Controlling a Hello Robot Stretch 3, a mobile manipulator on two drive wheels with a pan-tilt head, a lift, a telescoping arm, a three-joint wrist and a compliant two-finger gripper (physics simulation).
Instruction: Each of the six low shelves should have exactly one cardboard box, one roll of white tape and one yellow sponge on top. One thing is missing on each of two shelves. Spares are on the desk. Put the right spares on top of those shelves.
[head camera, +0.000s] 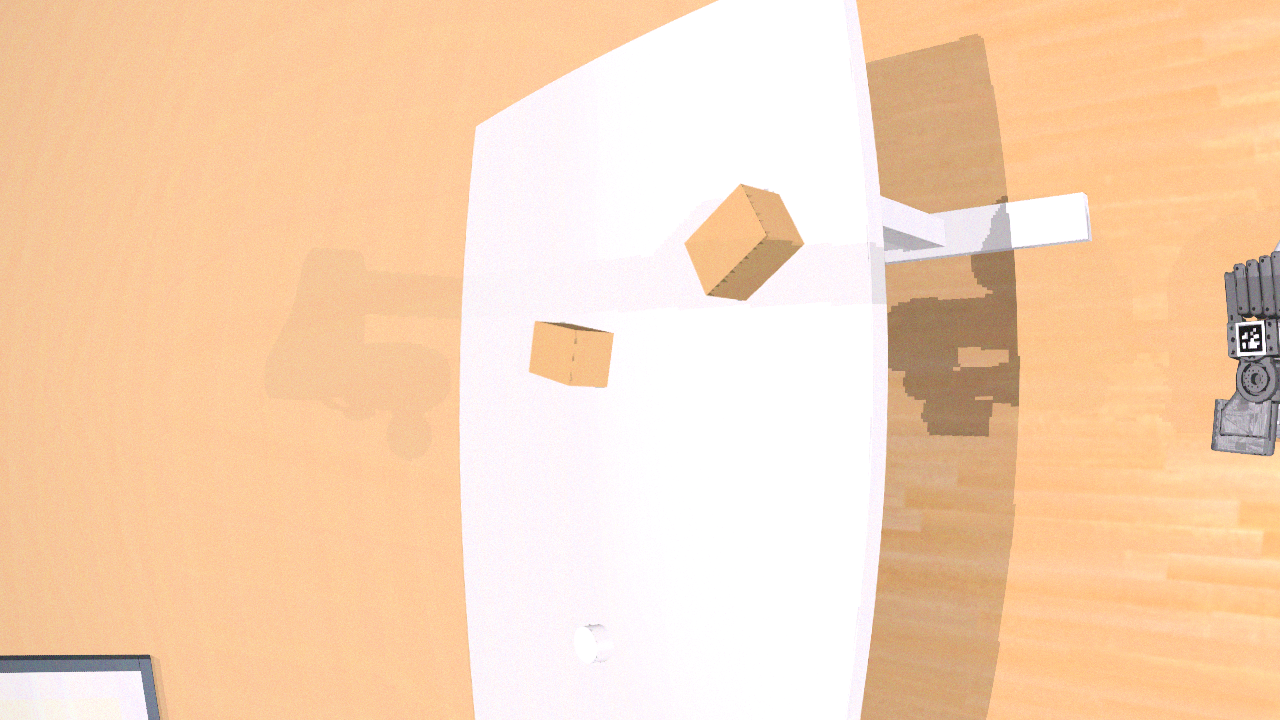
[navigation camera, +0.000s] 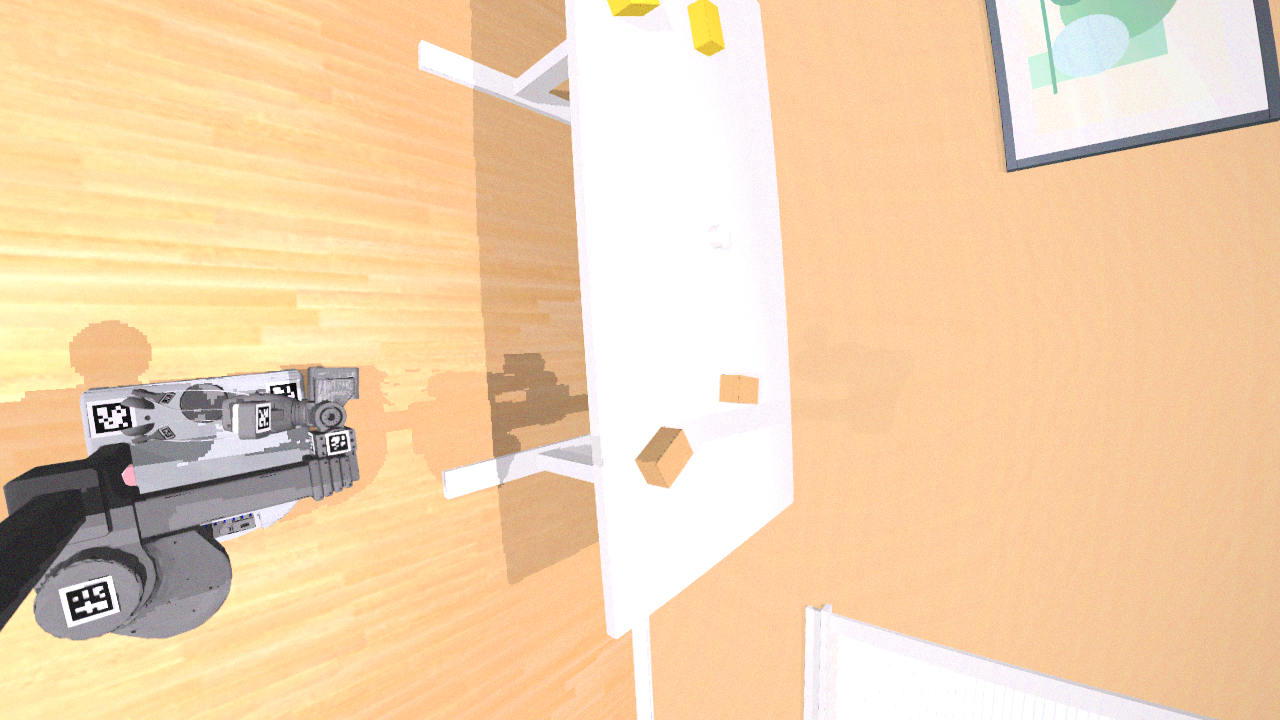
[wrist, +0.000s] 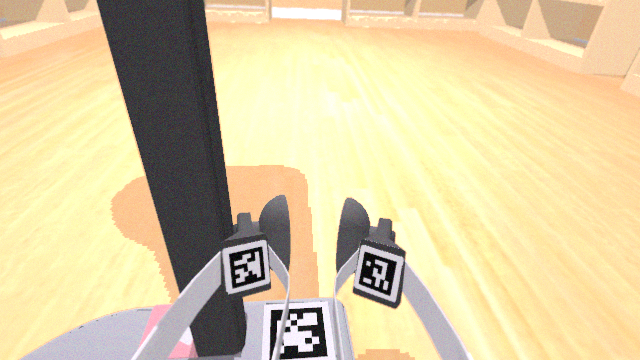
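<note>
The white desk (head camera: 716, 501) (navigation camera: 671, 313) bears a larger cardboard box (head camera: 735, 243) (navigation camera: 665, 456) and a smaller cardboard box (head camera: 571, 354) (navigation camera: 739, 388) towards one end. A small white tape roll (head camera: 591, 642) (navigation camera: 718, 236) lies farther along. At the far end in the navigation view are a yellow sponge (navigation camera: 706, 28) and another yellow sponge (navigation camera: 632, 7), partly cut off. My gripper (wrist: 314, 222) is partly open and empty, folded back over my base, away from the desk. Low wooden shelves (wrist: 612, 40) show at the wrist view's top edge; their tops are out of view.
My black mast (wrist: 167, 125) stands beside the fingers in the wrist view. White desk feet (head camera: 1047, 217) (navigation camera: 447, 62) stick out on my side of the desk. Behind the desk is a wall with a framed picture (head camera: 76, 663) (navigation camera: 1002, 107). A white panel (navigation camera: 939, 685) shows at the navigation view's bottom right.
</note>
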